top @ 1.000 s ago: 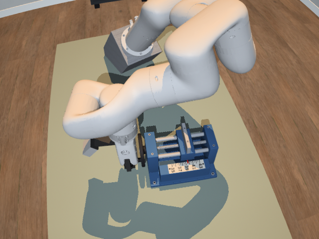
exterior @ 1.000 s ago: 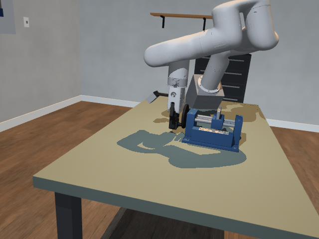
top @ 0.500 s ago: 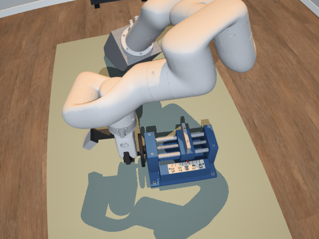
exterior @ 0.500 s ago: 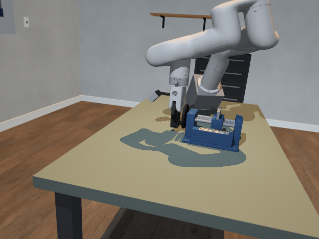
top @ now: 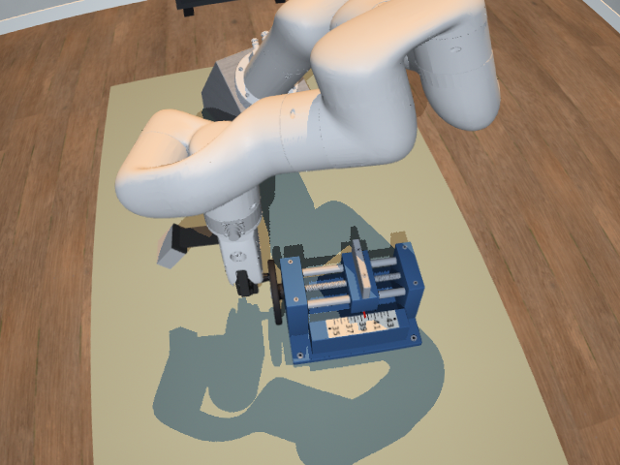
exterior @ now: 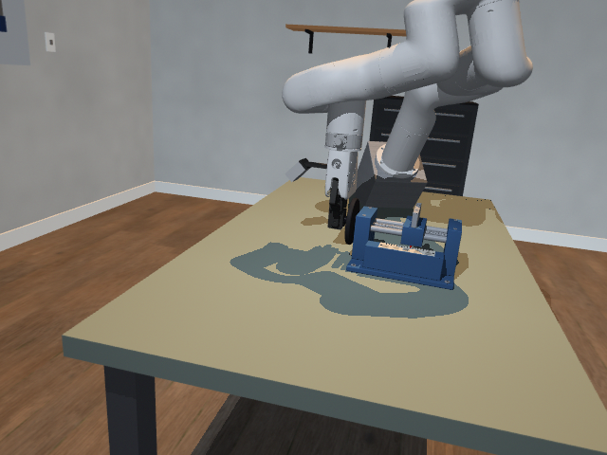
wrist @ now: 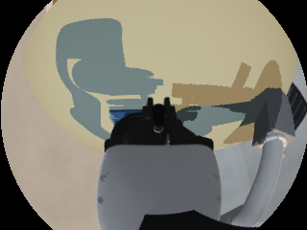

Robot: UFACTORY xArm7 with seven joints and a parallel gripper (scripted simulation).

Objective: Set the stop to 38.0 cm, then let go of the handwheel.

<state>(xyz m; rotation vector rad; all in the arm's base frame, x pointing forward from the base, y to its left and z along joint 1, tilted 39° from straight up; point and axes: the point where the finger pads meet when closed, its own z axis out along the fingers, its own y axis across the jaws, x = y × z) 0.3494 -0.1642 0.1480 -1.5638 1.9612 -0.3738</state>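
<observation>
My gripper is now 20 mm to the right of the handwheel and 10 mm short of it. Round my hand: stop plate: 160 mm to the left, 70 mm ahead, 20 mm above.
</observation>
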